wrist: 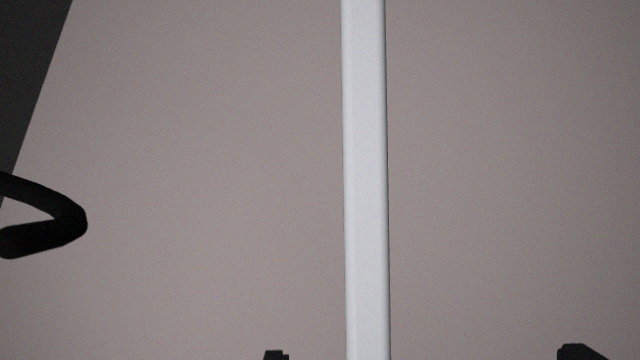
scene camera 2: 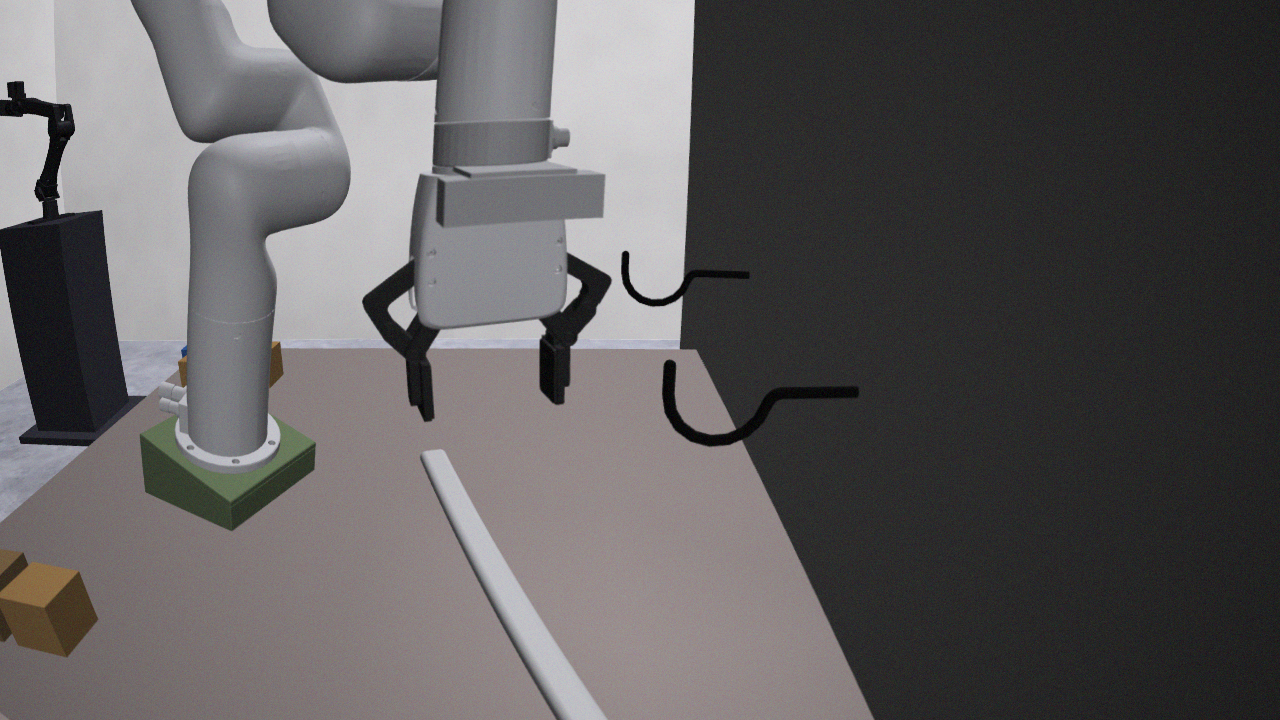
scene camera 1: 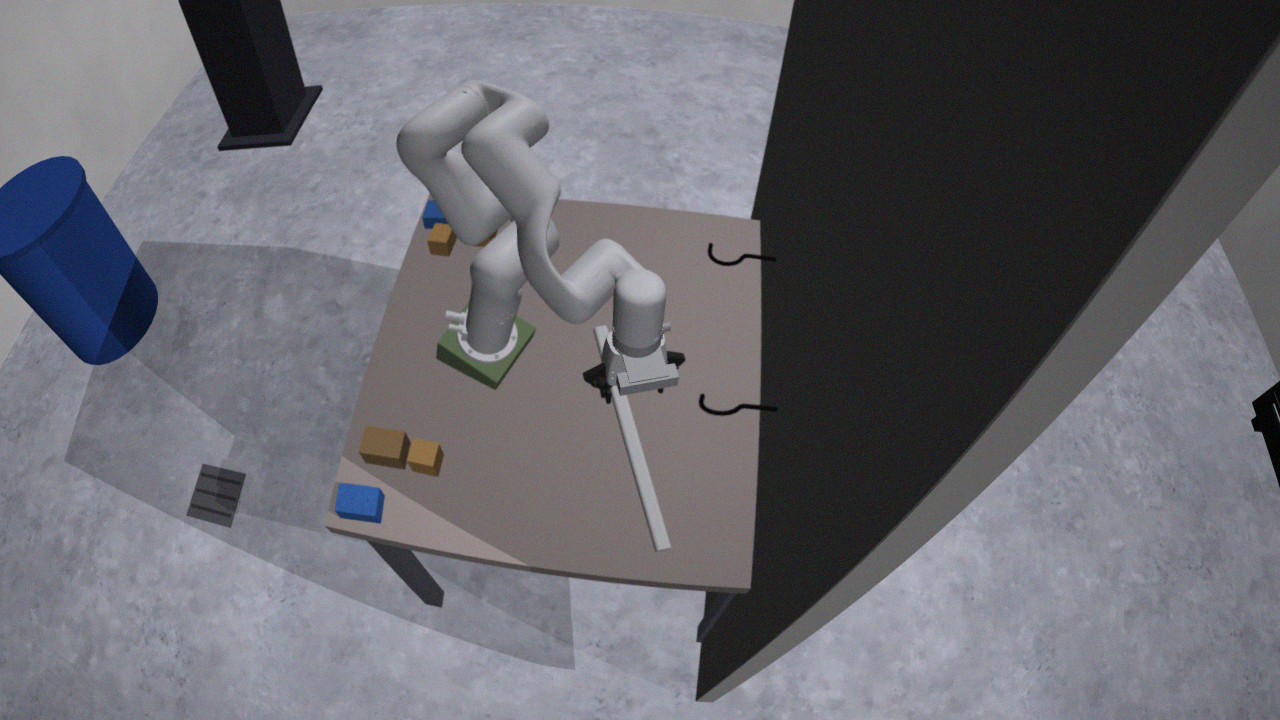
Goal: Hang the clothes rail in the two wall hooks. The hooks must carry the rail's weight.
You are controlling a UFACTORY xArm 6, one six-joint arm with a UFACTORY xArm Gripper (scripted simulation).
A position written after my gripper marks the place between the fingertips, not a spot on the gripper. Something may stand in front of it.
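Observation:
I can see my gripper (scene camera 2: 488,406). It appears again, the same gripper (scene camera 1: 632,391), and there I also find a white clothes rail (scene camera 1: 640,470) together with a blue block (scene camera 1: 363,503). The wrist view gives me the rail (wrist: 363,37) as well.

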